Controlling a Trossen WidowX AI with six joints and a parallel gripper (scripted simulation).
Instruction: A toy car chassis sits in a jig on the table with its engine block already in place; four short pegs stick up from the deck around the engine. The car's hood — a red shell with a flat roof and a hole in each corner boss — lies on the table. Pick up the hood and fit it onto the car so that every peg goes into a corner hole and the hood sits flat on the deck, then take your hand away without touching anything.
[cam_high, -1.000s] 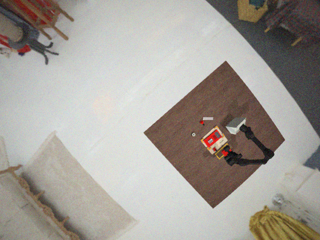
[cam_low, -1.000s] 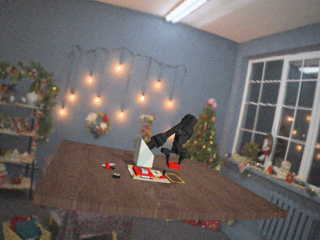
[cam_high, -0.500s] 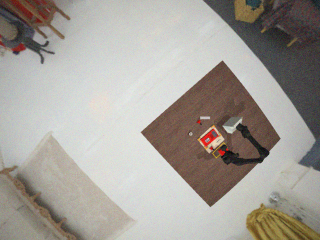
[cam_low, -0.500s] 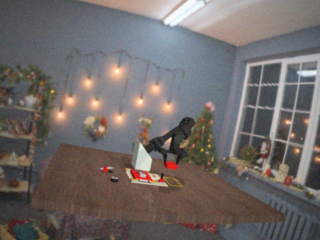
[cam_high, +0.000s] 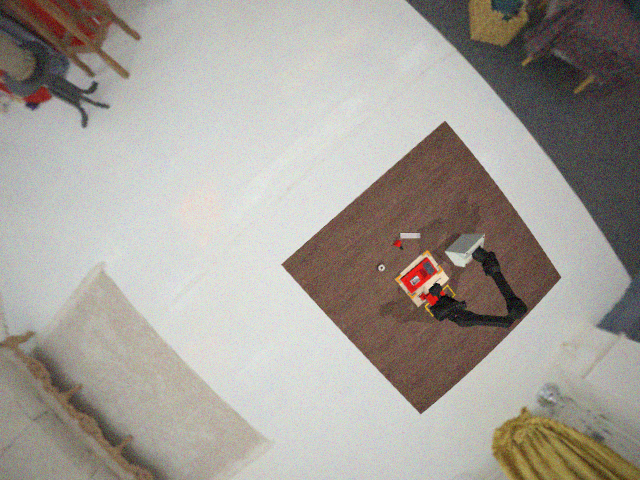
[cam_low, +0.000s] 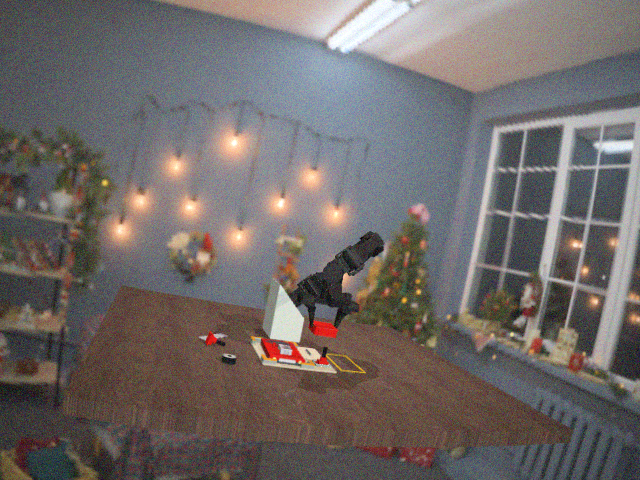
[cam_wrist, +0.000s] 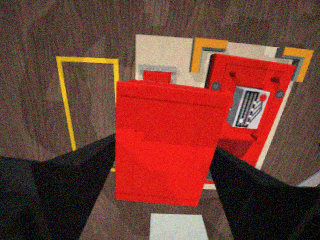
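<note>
My gripper tip is now 100 mm above the beige jig, 80 mm to the left of it and 40 mm past it. From my gripper tip the other things lie so: ring: 300 mm to the right, 100 mm below, 70 mm ahead; red hood: right at my gripper tip; white bar: 290 mm to the right, 170 mm behind, 110 mm below.
</note>
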